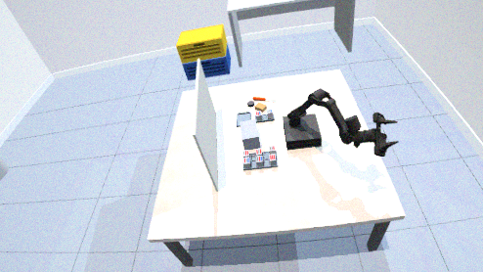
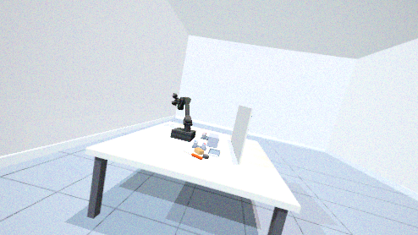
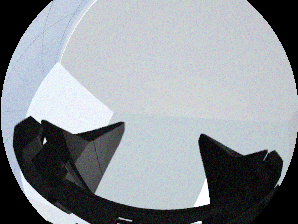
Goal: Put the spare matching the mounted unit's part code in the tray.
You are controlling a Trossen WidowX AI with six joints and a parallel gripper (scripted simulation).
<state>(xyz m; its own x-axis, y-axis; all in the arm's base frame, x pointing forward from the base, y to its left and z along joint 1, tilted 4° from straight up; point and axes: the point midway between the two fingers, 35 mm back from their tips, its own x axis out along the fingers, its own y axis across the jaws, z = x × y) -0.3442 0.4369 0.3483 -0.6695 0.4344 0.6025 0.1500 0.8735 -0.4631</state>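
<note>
The upright panel lies 90 cm ahead of my gripper tip, 44 cm to the right of it and 18 cm below it.
</note>
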